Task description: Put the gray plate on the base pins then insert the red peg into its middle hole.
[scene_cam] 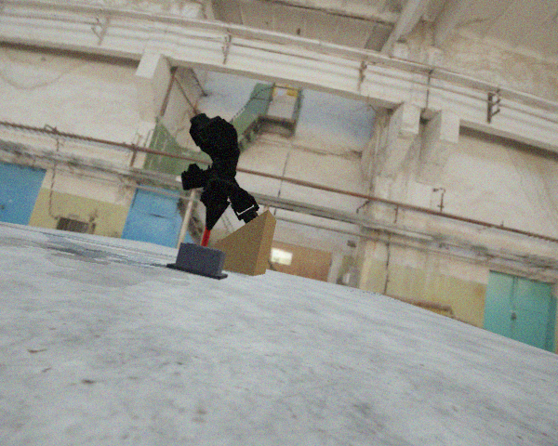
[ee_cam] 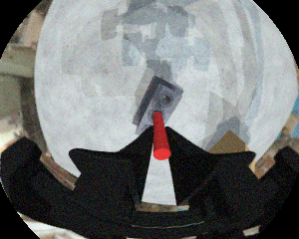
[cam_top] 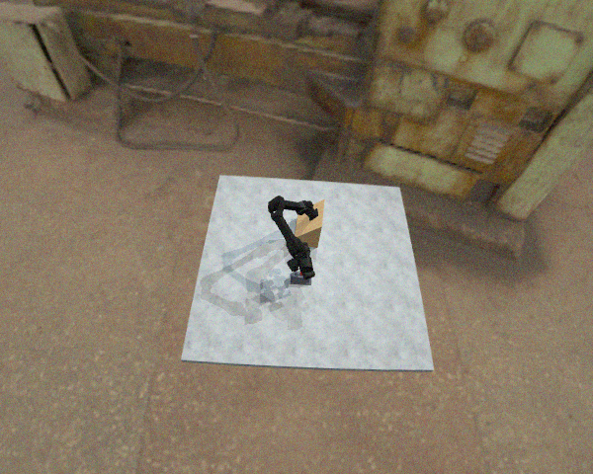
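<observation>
Now: the red peg right at my gripper tip. The rest, counted from my gripper tip: dark flat base: 9 cm below; plate: 5 cm below.
</observation>
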